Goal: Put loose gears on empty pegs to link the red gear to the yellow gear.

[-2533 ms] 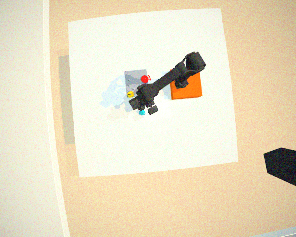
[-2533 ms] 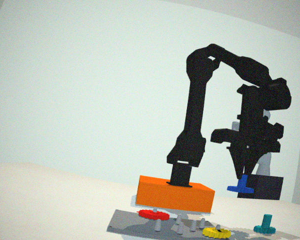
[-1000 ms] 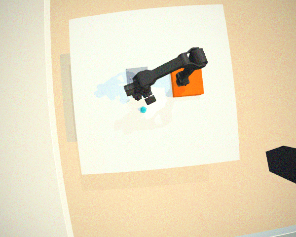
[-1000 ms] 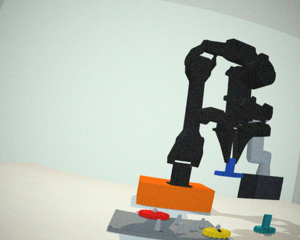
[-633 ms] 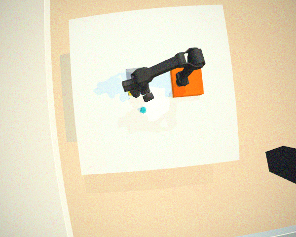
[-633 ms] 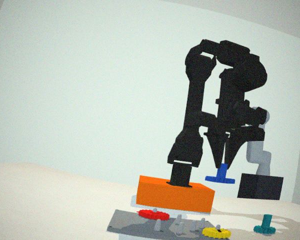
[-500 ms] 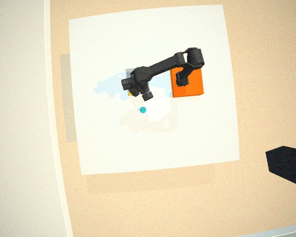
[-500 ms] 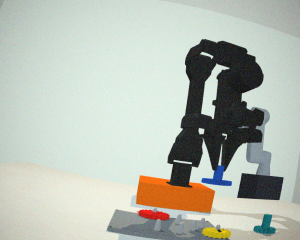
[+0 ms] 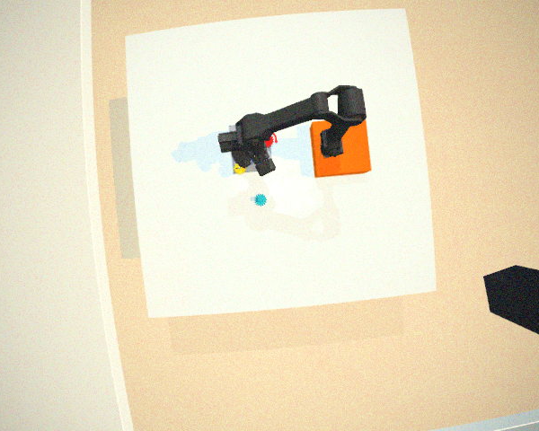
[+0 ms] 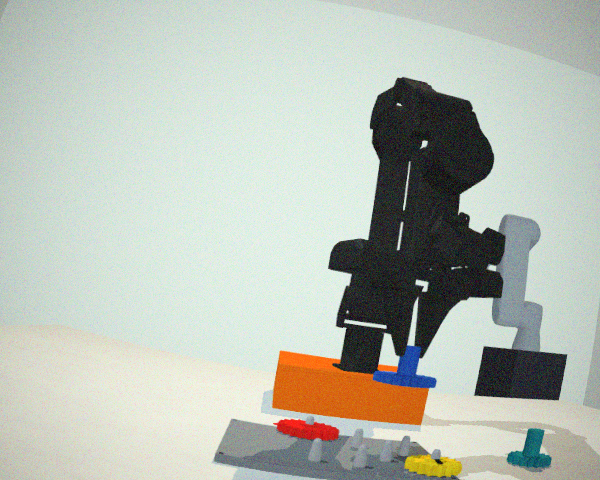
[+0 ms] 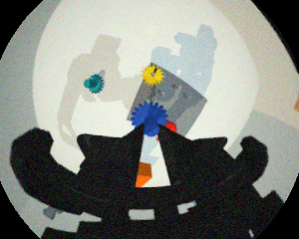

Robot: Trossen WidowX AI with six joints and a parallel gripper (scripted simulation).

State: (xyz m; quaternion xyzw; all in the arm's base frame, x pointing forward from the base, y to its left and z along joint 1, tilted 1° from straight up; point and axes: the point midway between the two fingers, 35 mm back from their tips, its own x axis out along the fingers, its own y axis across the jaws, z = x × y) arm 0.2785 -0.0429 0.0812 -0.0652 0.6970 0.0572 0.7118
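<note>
Right now the teal gear is 16 cm to the left of my gripper tip, 9 cm below it and 4 cm ahead of it. Also, from my gripper tip: red gear: 9 cm below, 8 cm to the right, 5 cm behind; yellow gear: 9 cm below, 9 cm ahead, 1 cm to the left; blue gear: 1 cm below.
</note>
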